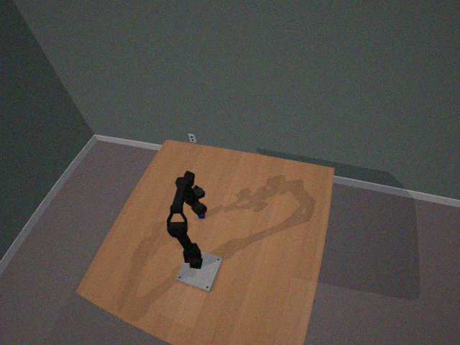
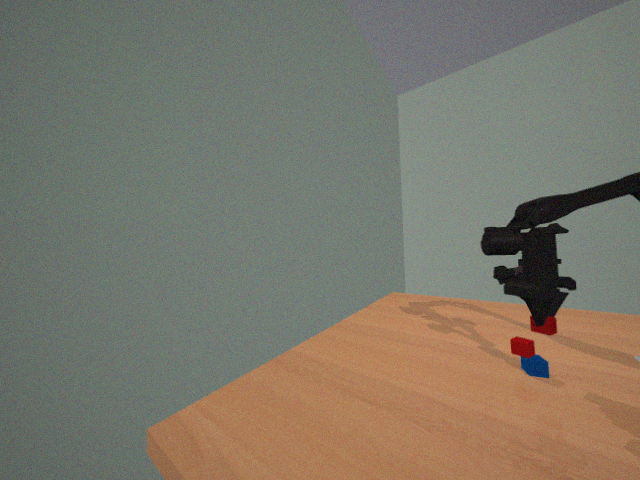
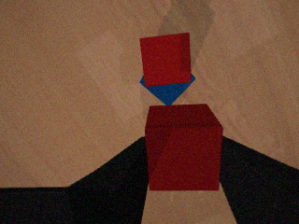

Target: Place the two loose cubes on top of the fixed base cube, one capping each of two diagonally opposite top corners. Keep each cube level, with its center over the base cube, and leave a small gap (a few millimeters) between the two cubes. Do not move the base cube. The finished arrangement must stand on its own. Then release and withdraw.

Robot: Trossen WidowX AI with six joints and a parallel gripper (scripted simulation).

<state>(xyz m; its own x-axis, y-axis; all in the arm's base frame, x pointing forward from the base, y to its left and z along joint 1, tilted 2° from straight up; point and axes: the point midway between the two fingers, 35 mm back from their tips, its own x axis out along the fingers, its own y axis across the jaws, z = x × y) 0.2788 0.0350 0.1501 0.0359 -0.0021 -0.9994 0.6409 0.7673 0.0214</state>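
Right now the red cube is 60 mm below my gripper tip, 30 mm ahead of it and 20 mm to the right of it. Also, from my gripper tip: blue base cube: 100 mm below, 20 mm ahead, 10 mm to the right.
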